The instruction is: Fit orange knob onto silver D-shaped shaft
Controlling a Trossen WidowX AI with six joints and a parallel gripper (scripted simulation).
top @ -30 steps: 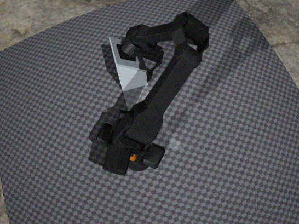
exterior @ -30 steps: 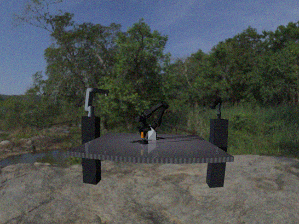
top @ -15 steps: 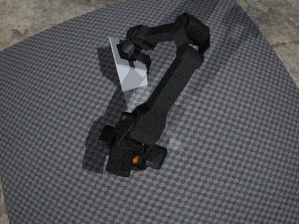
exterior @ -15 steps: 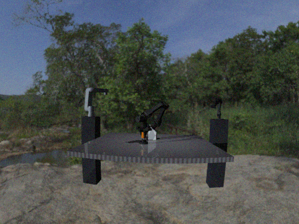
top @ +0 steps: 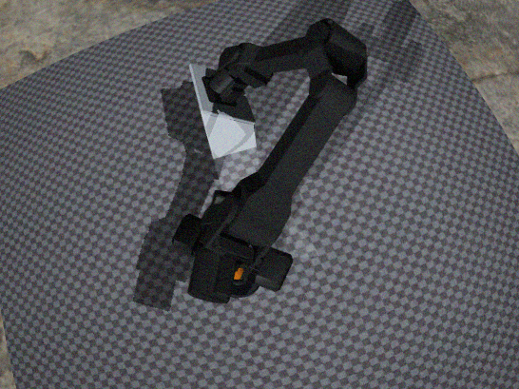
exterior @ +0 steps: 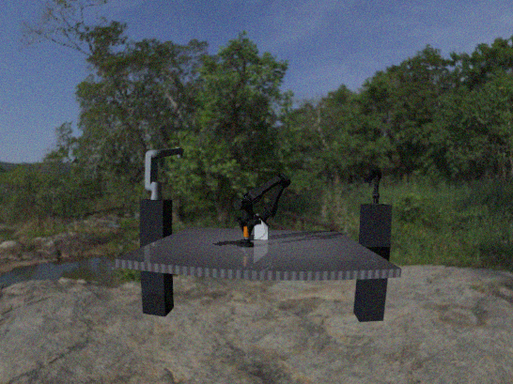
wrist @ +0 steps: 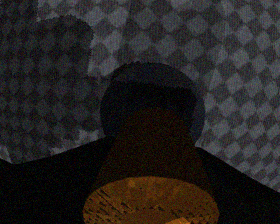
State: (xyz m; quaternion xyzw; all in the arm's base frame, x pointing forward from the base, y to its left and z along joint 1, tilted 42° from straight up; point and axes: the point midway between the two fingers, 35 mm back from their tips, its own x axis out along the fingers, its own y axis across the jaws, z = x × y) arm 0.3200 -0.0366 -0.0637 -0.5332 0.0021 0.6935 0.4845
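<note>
The orange knob lies 3 cm above my gripper tip. From my gripper tip the other things lie so: round dark pedestal (4 cm below).
</note>
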